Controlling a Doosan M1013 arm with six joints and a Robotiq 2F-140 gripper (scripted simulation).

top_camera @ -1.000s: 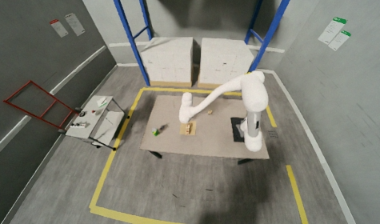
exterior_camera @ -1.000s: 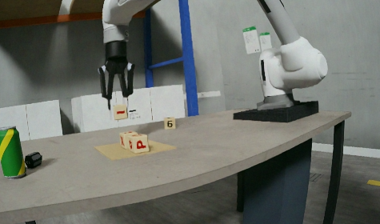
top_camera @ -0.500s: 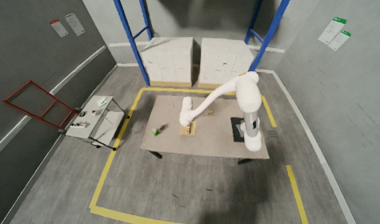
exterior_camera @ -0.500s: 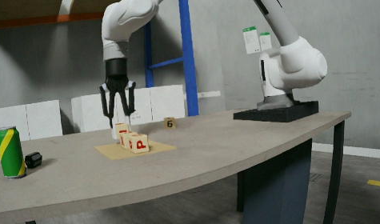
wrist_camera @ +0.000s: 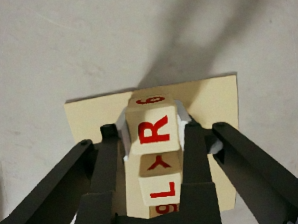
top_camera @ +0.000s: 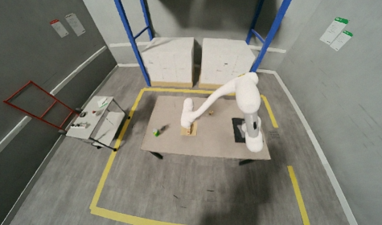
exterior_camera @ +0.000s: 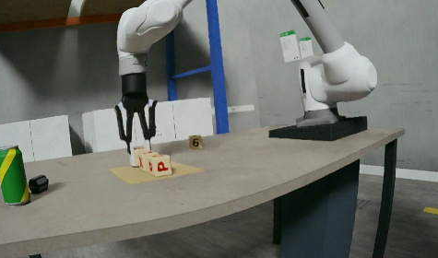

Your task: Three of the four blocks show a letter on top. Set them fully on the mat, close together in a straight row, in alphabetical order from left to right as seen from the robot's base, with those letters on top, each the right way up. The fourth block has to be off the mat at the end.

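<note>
Now: the block 1 cm below my hand. Round my hand: tan mat 7 cm to the left, 4 cm below, 2 cm ahead; small black object 34 cm ahead, 3 cm to the left, 2 cm below; yellow can 42 cm ahead, 11 cm to the left, 2 cm above.
</note>
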